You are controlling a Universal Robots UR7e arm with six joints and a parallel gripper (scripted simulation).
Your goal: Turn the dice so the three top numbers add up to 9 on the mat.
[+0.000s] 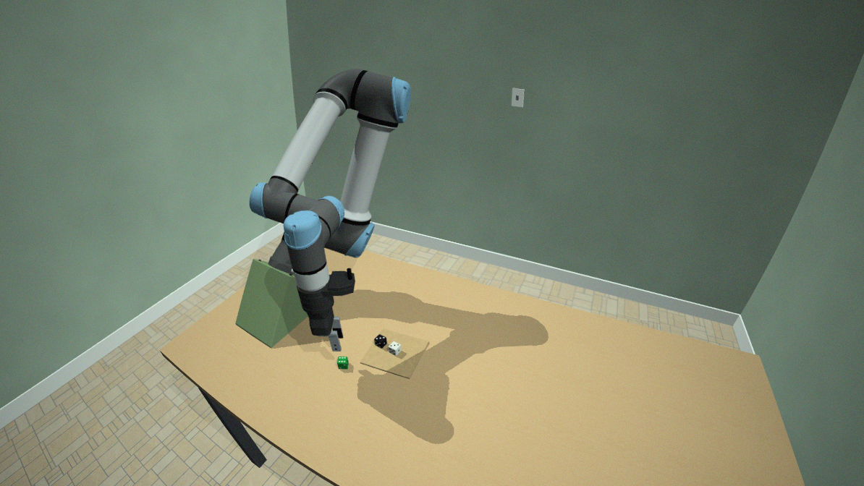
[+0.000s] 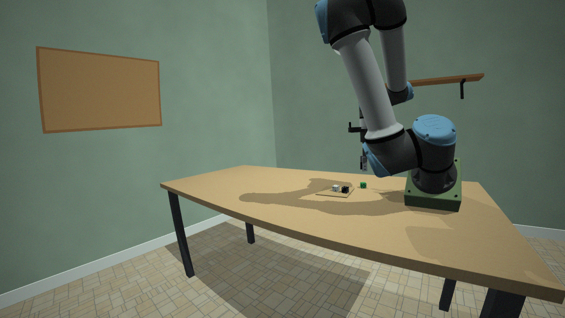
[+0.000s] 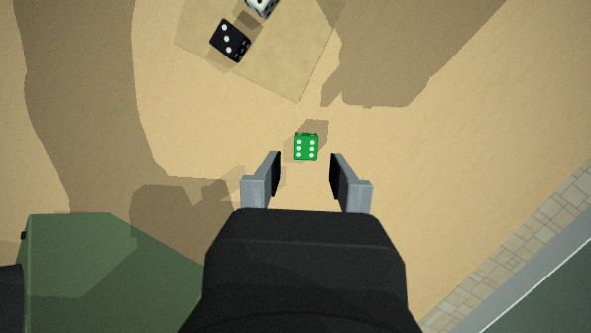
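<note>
My gripper is now 9 cm above the green die. Also, from my hand: white die: 9 cm ahead, 11 cm to the left, 9 cm below; black die: 4 cm ahead, 11 cm to the left, 9 cm below; tan mat: 9 cm ahead, 11 cm to the left, 10 cm below.
</note>
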